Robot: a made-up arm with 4 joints.
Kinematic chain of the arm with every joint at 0, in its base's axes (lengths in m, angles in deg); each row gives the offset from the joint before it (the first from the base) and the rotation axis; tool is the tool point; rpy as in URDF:
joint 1: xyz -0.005 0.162 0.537 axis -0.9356 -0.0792 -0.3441
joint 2: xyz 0.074 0.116 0 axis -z
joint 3: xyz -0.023 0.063 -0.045 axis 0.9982 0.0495 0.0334
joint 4: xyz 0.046 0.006 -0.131 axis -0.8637 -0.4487 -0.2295
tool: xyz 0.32 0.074 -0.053 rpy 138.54 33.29 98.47
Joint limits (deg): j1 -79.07..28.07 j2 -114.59..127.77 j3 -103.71..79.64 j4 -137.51..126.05
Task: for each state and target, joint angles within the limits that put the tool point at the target. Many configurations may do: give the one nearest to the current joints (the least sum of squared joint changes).
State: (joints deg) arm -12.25 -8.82 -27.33 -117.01
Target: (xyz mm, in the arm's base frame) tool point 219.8 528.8 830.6
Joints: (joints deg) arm -46.78 9.68 16.50 -137.51
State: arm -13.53 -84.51 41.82 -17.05
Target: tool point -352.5 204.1 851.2
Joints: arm -61.51 -95.42 75.41 -36.66
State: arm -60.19 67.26 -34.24 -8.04
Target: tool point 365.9 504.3 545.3
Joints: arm -73.00 52.17 25.77 -9.67
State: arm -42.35 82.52 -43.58 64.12
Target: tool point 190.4 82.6 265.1
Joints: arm -29.69 79.32 -23.88 20.93
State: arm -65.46 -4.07 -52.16 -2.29
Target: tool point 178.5 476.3 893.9
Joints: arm -79.07 -48.48 -67.18 19.93
